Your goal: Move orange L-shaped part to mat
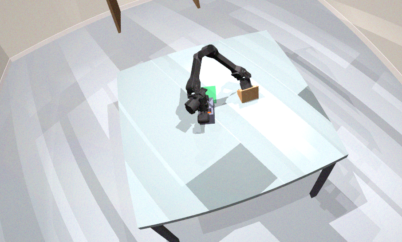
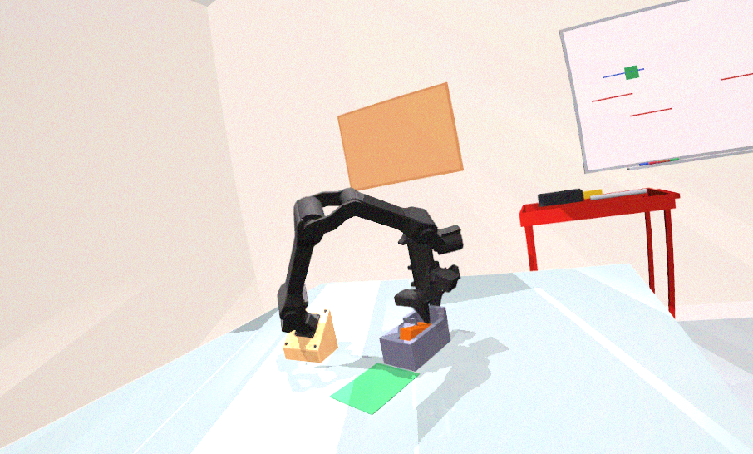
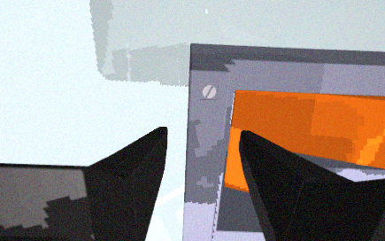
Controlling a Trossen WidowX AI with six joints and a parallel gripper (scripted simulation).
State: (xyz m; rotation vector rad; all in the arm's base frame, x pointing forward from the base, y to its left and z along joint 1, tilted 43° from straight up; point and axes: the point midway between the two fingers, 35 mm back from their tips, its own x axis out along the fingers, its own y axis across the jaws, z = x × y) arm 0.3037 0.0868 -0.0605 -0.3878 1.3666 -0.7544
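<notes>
Right now the orange L-shaped part is 5 cm to the right of my gripper tip and 2 cm behind it. Also, from my gripper tip: green mat 21 cm to the right, 7 cm below, 6 cm behind.
</notes>
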